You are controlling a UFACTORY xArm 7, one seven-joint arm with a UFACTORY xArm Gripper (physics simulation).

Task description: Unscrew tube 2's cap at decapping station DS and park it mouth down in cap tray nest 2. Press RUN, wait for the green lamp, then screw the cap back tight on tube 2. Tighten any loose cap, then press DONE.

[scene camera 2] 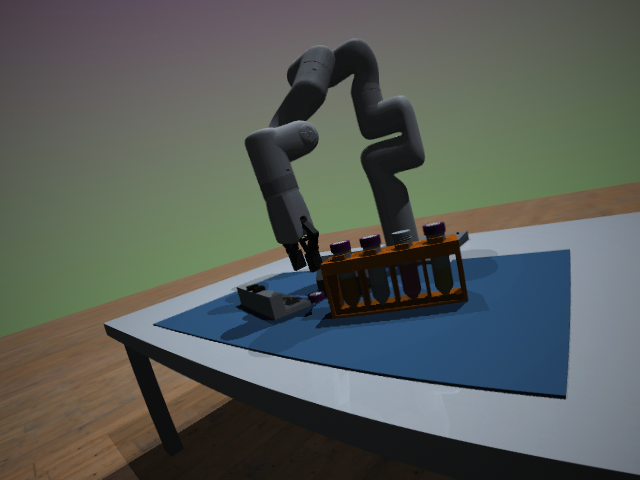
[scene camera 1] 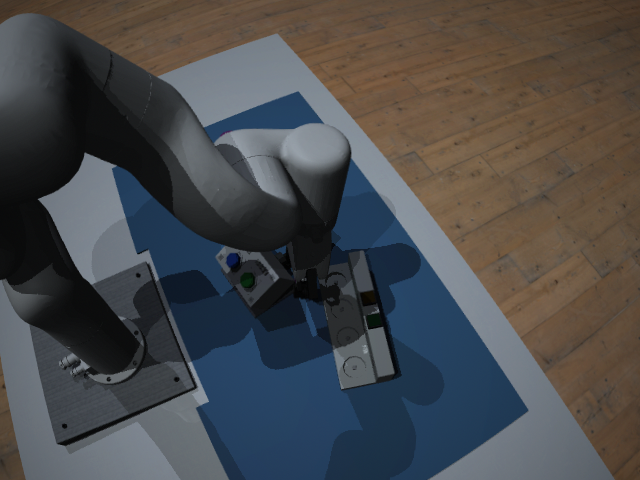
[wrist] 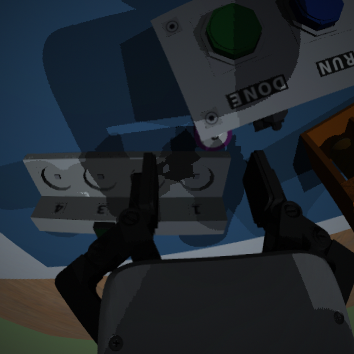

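Observation:
My gripper is open and empty, above the gap between cap tray and button panel. A purple cap lies low beside the panel corner and the tray's nest 1 end; which way its mouth faces is unclear. The grey cap tray shows empty nests 1, 3 and 4; a finger partly hides nest 2 in the wrist view. An uncapped tube stands in the orange rack, third from left; its number is not readable. The green lamp looks dark.
The button panel has a blue RUN button and a green DONE button. Three other tubes in the rack wear purple caps. An amber lamp sits beside the green one. A small dark fixture stands behind the panel.

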